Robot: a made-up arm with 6 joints.
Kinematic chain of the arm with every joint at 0, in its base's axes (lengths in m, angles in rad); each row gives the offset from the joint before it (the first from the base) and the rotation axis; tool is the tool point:
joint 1: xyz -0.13 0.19 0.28 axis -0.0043 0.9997 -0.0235
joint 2: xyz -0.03 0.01 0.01 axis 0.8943 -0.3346 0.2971
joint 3: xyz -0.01 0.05 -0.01 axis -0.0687 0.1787 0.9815
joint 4: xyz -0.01 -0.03 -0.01 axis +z
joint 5: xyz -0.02 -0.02 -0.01 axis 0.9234 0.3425 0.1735
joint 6: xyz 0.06 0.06 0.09 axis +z
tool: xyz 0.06 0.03 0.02
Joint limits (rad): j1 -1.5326..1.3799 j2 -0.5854..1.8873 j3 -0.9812..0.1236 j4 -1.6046..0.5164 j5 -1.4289..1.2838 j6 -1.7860..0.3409
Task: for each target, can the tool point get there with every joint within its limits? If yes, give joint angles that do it. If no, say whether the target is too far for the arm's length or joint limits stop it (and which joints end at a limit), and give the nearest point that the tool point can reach.
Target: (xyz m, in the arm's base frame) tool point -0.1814 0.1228 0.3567
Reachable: yes | joints -0.4379 -0.0949 -0.3478 -0.7954 0.3774 -0.6174
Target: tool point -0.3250 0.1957 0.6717
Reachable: no: too far | nearest point -0.2287 0.2005 0.4779 | short by 0.216 m
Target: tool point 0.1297 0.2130 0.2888
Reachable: no: joint limits stop it (at a limit: joint 1, joint 2, joint 3, joint 6) | nearest point 0.0344 0.2194 0.3073 | short by 0.097 m
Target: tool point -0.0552 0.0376 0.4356
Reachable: no: joint limits stop it (at a limit: joint 2, joint 3, joint 4, joint 6) | nearest point -0.0685 0.0891 0.4075 | short by 0.060 m
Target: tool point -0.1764 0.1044 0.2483
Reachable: yes | joints -1.2284 0.6380 -0.1818 -0.9770 0.1110 -1.5046
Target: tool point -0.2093 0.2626 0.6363
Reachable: no: too far | nearest point -0.1774 0.2358 0.4931 | short by 0.149 m
